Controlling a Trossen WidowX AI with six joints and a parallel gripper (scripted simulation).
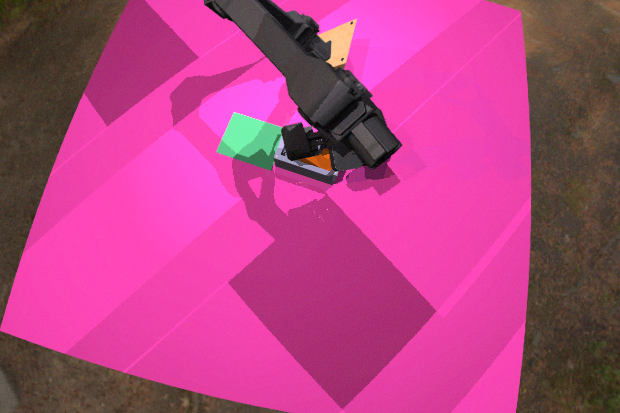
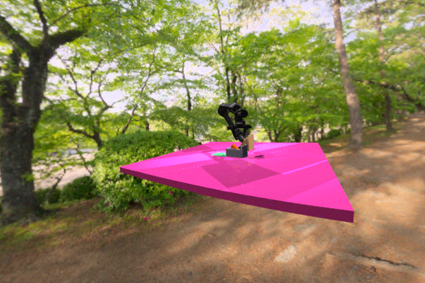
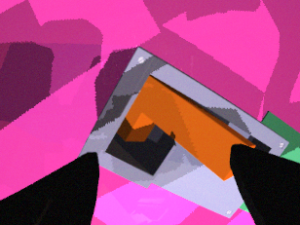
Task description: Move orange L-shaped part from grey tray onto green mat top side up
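The orange L-shaped part is 2 cm behind my gripper tip, 1 cm to the right of it and 10 cm below it. The rest, counted from my gripper tip: green mat 6 cm behind, 19 cm to the right, 16 cm below.
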